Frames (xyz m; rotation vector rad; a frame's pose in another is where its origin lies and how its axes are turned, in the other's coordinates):
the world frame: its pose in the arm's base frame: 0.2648 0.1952 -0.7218 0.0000 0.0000 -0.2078
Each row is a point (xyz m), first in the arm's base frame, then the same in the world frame.
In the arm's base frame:
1: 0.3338 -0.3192 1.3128
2: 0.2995 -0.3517 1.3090
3: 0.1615 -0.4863 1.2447
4: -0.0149 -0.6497 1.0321
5: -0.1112 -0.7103 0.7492
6: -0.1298 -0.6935 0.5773
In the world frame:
1: 0.1736 -0.4891 2.0346
2: 0.1468 -0.5280 2.0308
3: 0.0395 -0.6882 1.9665
4: -0.0994 -0.8844 1.7539
5: -0.1811 -0.9636 1.4710
6: -0.2028 -0.9510 1.2991

